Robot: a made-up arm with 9 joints. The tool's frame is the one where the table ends. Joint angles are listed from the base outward.
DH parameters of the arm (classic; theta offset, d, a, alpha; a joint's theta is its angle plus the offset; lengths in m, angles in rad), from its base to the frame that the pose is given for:
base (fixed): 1.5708 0.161 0 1.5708
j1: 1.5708 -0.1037 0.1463 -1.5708
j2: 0 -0.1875 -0.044 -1.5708
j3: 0 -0.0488 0.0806 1.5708
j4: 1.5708 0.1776 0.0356 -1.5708
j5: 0 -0.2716 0.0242 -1.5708
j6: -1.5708 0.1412 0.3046 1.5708
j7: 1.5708 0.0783 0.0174 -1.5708
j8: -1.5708 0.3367 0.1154 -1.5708
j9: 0 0.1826 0.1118 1.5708
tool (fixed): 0 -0.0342 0 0
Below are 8 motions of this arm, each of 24 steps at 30 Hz.
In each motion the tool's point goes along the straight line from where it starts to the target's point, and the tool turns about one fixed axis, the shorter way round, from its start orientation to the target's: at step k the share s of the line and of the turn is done. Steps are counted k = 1, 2, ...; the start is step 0. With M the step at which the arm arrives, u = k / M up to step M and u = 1 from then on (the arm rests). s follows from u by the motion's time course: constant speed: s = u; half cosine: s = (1 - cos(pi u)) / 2; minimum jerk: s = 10 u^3 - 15 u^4 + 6 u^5.
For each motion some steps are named. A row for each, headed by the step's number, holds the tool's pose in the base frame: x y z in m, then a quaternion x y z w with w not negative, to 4 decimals.
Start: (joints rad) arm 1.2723 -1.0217 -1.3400 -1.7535 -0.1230 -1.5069 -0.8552 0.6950 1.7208
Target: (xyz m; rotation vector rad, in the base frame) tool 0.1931 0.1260 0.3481 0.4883 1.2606 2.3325
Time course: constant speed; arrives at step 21
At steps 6, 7, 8, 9, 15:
6: 0.2132 0.1043 0.4945 0.2203 0.3947 0.8827 0.1286
7: 0.2118 0.1057 0.4847 0.2175 0.3990 0.8805 0.1348
8: 0.2105 0.1072 0.4750 0.2147 0.4032 0.8783 0.1410
9: 0.2091 0.1086 0.4652 0.2119 0.4075 0.8760 0.1473
15: 0.2011 0.1173 0.4067 0.1945 0.4323 0.8610 0.1844

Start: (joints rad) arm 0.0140 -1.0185 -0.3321 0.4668 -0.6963 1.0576 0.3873 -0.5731 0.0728
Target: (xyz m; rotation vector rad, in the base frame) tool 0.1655 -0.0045 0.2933 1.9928 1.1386 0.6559
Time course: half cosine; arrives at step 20
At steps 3, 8, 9, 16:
3: -0.0500 0.1380 0.2254 0.0511 0.7487 -0.0117 0.6608
8: 0.0163 0.0941 0.2463 0.3101 0.7142 0.0808 0.6223
9: 0.0337 0.0826 0.2518 0.3747 0.6957 0.1043 0.6039
16: 0.1437 0.0099 0.2864 0.7235 0.4971 0.2348 0.4175

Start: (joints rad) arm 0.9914 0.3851 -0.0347 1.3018 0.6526 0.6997 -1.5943 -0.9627 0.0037
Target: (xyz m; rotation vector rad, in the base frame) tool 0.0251 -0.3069 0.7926 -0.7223 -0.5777 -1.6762
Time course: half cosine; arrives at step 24
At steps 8, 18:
8: 0.0345 -0.2836 0.7200 -0.0400 -0.0486 -0.8088 0.5847
18: 0.0269 -0.3024 0.7784 -0.2580 -0.2097 -0.7413 0.5831

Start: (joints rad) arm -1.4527 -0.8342 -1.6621 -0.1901 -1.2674 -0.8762 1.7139 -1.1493 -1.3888
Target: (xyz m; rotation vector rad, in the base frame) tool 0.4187 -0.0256 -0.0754 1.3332 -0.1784 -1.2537
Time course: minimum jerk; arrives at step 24
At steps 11, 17, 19, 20, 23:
11: 0.3671 -0.0747 0.0960 0.6358 -0.1013 -0.4640 0.6085
17: 0.4051 -0.0385 -0.0303 0.5928 -0.0836 -0.5221 0.6075
19: 0.4129 -0.0311 -0.0563 0.5835 -0.0799 -0.5337 0.6069
20: 0.4155 -0.0286 -0.0649 0.5804 -0.0787 -0.5375 0.6066
23: 0.4186 -0.0257 -0.0752 0.5767 -0.0772 -0.5421 0.6063

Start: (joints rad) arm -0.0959 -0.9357 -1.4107 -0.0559 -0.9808 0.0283 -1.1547 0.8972 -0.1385
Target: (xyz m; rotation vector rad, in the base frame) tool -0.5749 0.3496 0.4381 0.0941 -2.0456 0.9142
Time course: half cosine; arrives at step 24
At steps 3, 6, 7, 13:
3: -0.2870 0.3498 0.6829 0.1566 -0.1450 0.5070 0.8351
6: -0.3194 0.3498 0.6553 0.1474 -0.2360 0.5080 0.8152
7: -0.3341 0.3498 0.6428 0.1427 -0.2767 0.5070 0.8038
13: -0.4448 0.3497 0.5487 0.1003 -0.5613 0.4704 0.6735

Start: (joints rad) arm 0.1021 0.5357 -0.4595 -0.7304 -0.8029 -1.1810 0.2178 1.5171 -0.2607
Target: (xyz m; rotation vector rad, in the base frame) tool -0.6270 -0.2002 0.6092 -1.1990 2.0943 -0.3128
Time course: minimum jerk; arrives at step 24
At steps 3, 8, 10, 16, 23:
3: -0.3576 -0.1113 0.5754 0.1965 -0.7292 0.6431 0.1267
8: -0.4107 -0.1288 0.5821 0.2642 -0.7831 0.5621 0.0302
10: -0.4481 -0.1412 0.5868 -0.3084 0.8102 -0.4969 0.0385
16: -0.5695 -0.1812 0.6020 -0.4245 0.8323 -0.2500 0.2540
23: -0.6268 -0.2001 0.6092 -0.4621 0.8074 -0.1210 0.3464

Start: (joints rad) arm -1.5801 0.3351 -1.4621 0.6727 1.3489 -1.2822 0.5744 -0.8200 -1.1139
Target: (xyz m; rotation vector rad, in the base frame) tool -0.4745 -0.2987 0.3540 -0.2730 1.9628 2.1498
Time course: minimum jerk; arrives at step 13
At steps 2, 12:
2: -0.4373 -0.1950 0.4831 -0.0818 0.8092 0.5779 0.0674
12: -0.4743 -0.2983 0.3545 -0.0928 0.6680 0.7303 0.1085

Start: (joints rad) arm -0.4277 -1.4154 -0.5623 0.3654 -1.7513 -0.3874 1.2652 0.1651 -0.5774
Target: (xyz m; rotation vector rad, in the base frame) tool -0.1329 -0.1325 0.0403 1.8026 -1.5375 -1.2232
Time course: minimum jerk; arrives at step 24
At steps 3, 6, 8, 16, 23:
3: 0.2736 0.0822 0.3834 0.8805 0.1170 0.0130 0.4592
6: 0.2374 0.0631 0.3529 0.8894 0.0520 -0.0335 0.4529
8: 0.1935 0.0399 0.3158 0.8925 -0.0276 -0.0897 0.4412
16: -0.0462 -0.0867 0.1135 0.7611 -0.4372 -0.3674 0.3077
23: -0.1326 -0.1324 0.0405 0.6574 -0.5601 -0.4456 0.2356

